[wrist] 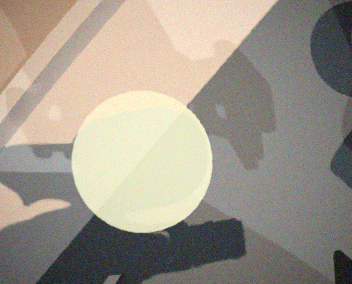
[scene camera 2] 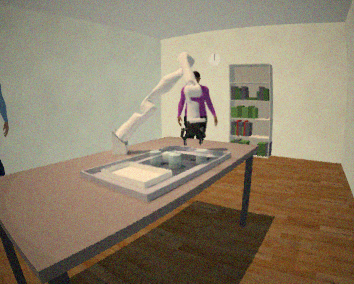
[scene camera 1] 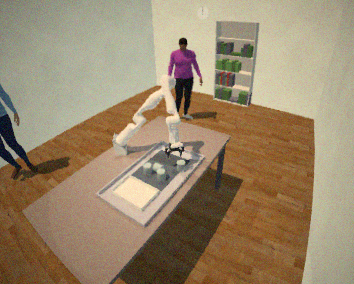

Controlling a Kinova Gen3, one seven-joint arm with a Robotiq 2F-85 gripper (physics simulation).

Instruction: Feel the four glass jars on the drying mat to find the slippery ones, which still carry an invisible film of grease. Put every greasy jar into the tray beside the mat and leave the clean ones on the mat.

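Places are measured from the arm's base along level axes (x left, y back, z up), in centimetres.
Pixels of known places: gripper, between the fingertips: (scene camera 2: 193, 145) (scene camera 1: 174, 157); arm's base, origin of its link: (scene camera 2: 120, 137) (scene camera 1: 120, 141).
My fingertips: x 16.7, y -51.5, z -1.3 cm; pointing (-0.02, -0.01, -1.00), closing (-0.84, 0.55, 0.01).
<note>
For each thing: its top centre in the pictures, then the offset to it from my fingertips. "*": a spot on its surface instead. Level surfaces: height alone.
- dark drying mat, height of its surface: dz -9.1 cm
- tipped jar, centre of its top: (scene camera 2: 170, 151) (scene camera 1: 158, 164) dx -13.5, dy +5.4, dz -2.5 cm
- cream tray, centre of its top: (scene camera 2: 135, 170) (scene camera 1: 134, 189) dx -41.3, dy +2.1, dz -6.4 cm
- raised pale rim, a spot on its surface: (scene camera 2: 115, 186) (scene camera 1: 123, 213) * dx -59.2, dy -7.8, dz -7.5 cm
- table, height of its surface: dz -9.5 cm
Four pale green jars are on the dark drying mat (scene camera 1: 161, 158) (wrist: 295, 200). One jar (scene camera 1: 180, 163) (scene camera 2: 202, 154) stands apart near the mat's right side. Two more jars, one (scene camera 1: 147, 166) (scene camera 2: 156, 156) and another (scene camera 1: 161, 174) (scene camera 2: 174, 159), stand upright, with a tipped jar (scene camera 1: 157, 167) between them. In the wrist view one upright jar (wrist: 142, 162) shows from above, over the mat's edge line. The cream tray (scene camera 1: 136, 192) (scene camera 2: 137, 175) beside the mat holds no jar. My gripper (scene camera 1: 176, 155) (scene camera 2: 193, 143) is open and empty, above the far end of the mat. Grease cannot be seen.
A raised pale rim (scene camera 1: 121, 211) (scene camera 2: 115, 186) surrounds mat and tray on the table (scene camera 1: 65, 210) (scene camera 2: 50, 215). A person in purple (scene camera 1: 184, 65) (scene camera 2: 208, 100) stands beyond the table. A person in blue (scene camera 1: 6, 105) is at the left edge. A bookshelf (scene camera 1: 216, 60) (scene camera 2: 270, 110) stands behind.
</note>
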